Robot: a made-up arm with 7 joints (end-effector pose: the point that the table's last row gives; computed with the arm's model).
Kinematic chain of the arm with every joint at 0, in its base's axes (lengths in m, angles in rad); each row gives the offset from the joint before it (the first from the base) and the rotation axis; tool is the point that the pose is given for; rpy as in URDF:
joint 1: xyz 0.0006 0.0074 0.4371 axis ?
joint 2: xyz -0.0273 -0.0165 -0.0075 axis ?
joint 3: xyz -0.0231 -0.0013 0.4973 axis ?
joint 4: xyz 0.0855 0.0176 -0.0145 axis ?
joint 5: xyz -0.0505 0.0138 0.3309 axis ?
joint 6: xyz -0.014 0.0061 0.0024 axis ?
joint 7: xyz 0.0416 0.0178 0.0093 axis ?
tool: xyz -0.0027 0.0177 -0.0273 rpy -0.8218 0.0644 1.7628
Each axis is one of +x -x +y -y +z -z.
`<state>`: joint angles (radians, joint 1 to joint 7).
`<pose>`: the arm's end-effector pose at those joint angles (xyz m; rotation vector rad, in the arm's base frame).
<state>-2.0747 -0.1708 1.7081 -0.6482 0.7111 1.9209 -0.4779</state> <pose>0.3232 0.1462 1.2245 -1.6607 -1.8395 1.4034</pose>
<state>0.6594 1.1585 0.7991 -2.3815 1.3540 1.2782 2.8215</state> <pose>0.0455 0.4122 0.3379 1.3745 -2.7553 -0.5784</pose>
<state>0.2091 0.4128 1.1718 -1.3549 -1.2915 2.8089 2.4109</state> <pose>0.1822 0.4731 0.9696 -0.0712 -1.6411 0.4767</pose>
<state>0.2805 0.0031 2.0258 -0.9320 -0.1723 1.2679 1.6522</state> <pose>-0.3341 0.2228 1.1630 -0.1964 -1.2255 1.9815</pose>
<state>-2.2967 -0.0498 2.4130 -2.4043 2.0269 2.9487 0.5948</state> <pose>0.4036 0.0706 0.6723 -0.2608 -0.2830 -0.7829</pose>
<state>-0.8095 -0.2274 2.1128 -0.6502 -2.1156 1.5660 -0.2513</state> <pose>-0.0952 0.4417 1.1552 2.7299 0.2023 -1.1197</pose>
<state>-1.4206 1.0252 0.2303 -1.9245 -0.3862 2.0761 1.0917</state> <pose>0.2404 -0.4996 0.2795 -0.1470 0.5656 0.0625</pose>
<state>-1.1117 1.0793 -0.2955 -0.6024 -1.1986 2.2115 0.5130</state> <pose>0.3338 -0.7366 0.5751 -1.5482 1.0279 1.0185</pose>
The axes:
joint 1: +z
joint 2: +y
joint 3: +z
joint 4: -y
joint 5: +z
joint 6: -y
joint 7: -z

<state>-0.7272 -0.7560 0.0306 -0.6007 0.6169 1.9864 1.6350</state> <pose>-0.3213 0.3330 1.2002 -0.8031 -1.9765 -0.7222</pose>
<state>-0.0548 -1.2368 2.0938 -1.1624 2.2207 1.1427 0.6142</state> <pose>-0.7658 0.3553 0.4394 1.0472 0.4958 2.8127</pose>
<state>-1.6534 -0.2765 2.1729 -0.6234 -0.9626 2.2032 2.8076</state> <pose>0.2017 0.4579 1.1680 -0.4996 -1.5199 -0.9780</pose>
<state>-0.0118 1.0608 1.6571 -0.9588 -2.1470 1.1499 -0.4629</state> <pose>0.5700 0.3422 0.8205 1.1641 0.3195 -2.8024</pose>
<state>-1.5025 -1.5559 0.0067 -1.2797 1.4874 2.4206 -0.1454</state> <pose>-0.0567 0.7056 0.8303 2.1555 1.6033 -0.2888</pose>
